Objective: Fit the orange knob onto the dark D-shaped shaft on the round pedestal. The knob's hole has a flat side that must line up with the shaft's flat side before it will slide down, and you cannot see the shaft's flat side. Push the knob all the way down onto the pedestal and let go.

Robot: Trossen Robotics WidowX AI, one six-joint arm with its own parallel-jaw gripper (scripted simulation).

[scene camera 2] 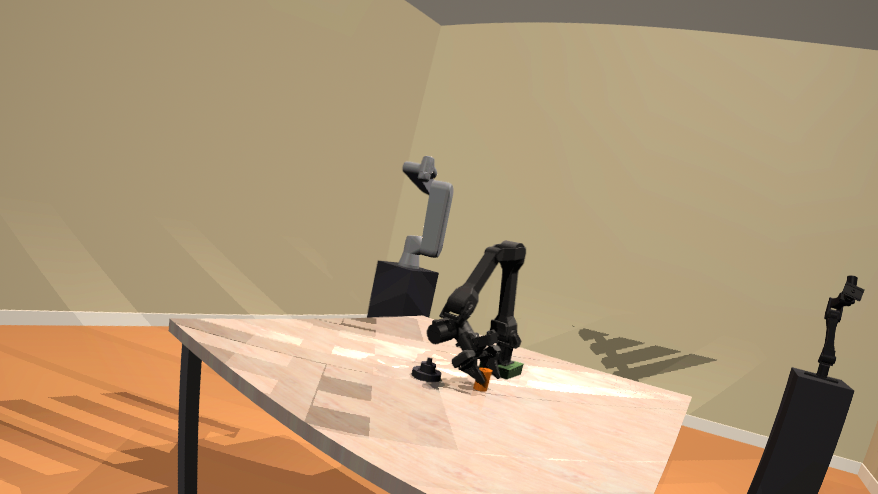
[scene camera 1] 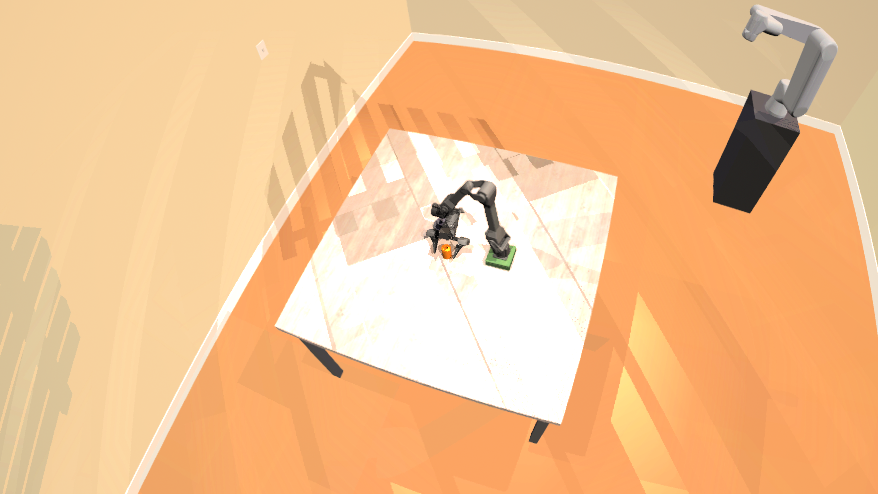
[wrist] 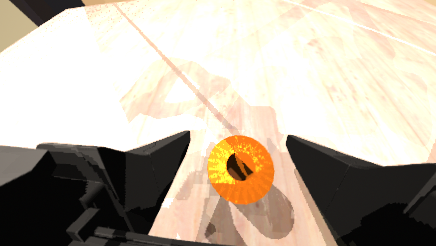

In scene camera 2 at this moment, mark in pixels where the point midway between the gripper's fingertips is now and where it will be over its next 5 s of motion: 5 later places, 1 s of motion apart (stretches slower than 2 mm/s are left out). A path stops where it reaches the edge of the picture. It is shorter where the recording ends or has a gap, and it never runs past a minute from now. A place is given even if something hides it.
My gripper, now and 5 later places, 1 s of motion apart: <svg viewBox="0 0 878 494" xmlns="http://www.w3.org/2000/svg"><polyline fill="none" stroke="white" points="491,380 491,350 487,362 483,378 481,384 496,344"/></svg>
